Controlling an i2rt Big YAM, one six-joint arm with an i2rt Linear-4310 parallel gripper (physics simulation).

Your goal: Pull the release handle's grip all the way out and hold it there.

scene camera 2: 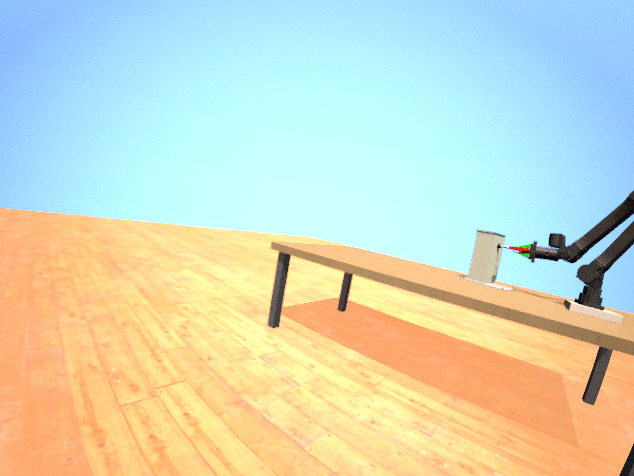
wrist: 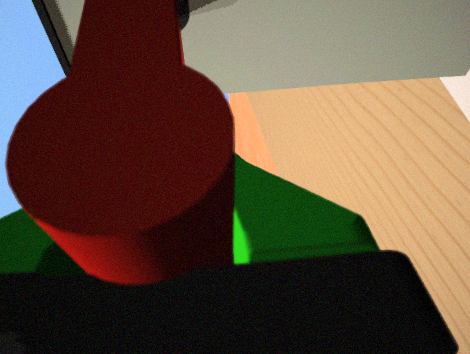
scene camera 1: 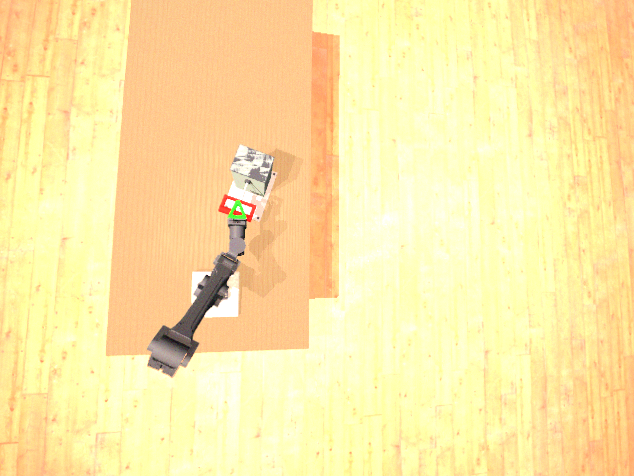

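The release handle's grip (scene camera 1: pixel 223 204) (scene camera 2: pixel 513 248) (wrist: pixel 120 150) is a red rectangular frame, out in front of an upright grey box (scene camera 1: pixel 253 162) (scene camera 2: pixel 485 256) with a mottled top. A thin pale rod (scene camera 1: pixel 244 190) (scene camera 2: pixel 504 246) shows between the box face and the grip. My gripper (scene camera 1: pixel 237 204) (scene camera 2: pixel 522 250) has green fingers and is shut on the grip's near bar. In the wrist view, the red grip hides part of a green finger (wrist: pixel 305 215); the exact contact is hidden.
The box stands on a pale base plate (scene camera 1: pixel 263 203) (scene camera 2: pixel 504 287) on the wooden table (scene camera 1: pixel 168 102) (scene camera 2: pixel 409 276). The arm rises from a white mounting plate (scene camera 1: pixel 231 308) (scene camera 2: pixel 594 311) near the table's end. The arm's elbow (scene camera 1: pixel 173 345) reaches past the table edge.
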